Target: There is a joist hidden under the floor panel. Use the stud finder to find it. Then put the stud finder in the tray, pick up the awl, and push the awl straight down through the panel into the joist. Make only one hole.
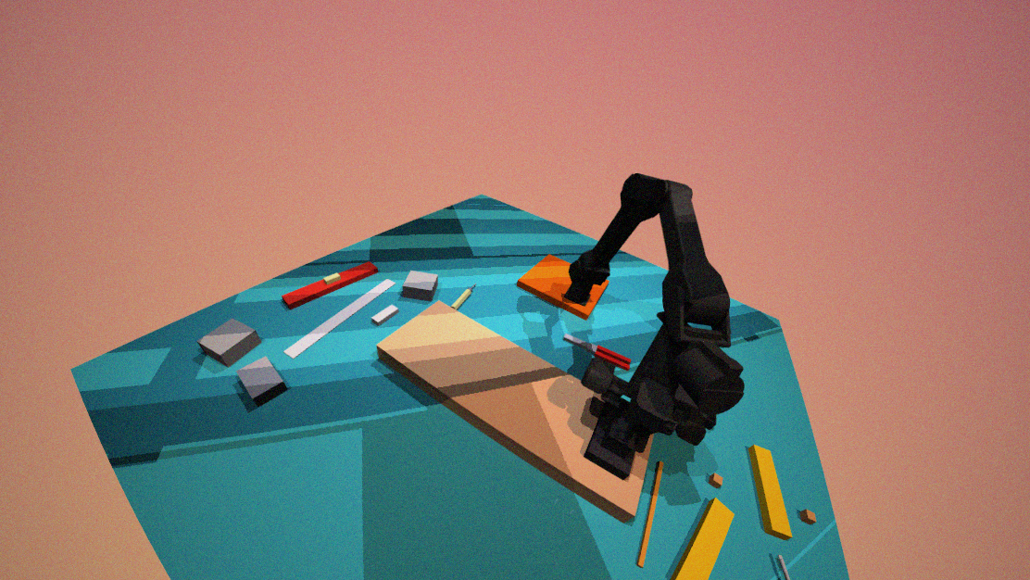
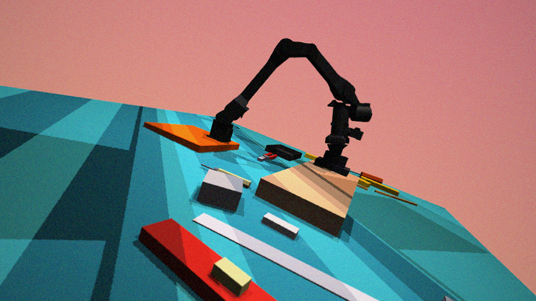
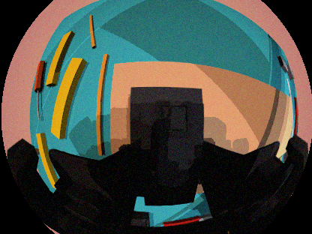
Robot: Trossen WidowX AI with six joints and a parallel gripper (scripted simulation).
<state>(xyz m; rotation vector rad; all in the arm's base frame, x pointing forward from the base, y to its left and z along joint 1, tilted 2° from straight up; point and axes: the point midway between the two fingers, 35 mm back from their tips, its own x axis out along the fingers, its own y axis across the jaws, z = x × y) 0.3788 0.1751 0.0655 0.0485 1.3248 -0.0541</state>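
The black tray is 22 cm behind my gripper tip, 12 cm to the left of it and 5 cm below it. The rest, counted from my gripper tip: stud finder: 1 cm ahead, 2 cm above; green light: 2 cm ahead, 3 cm above; awl: 22 cm behind, 43 cm to the right, 6 cm below.
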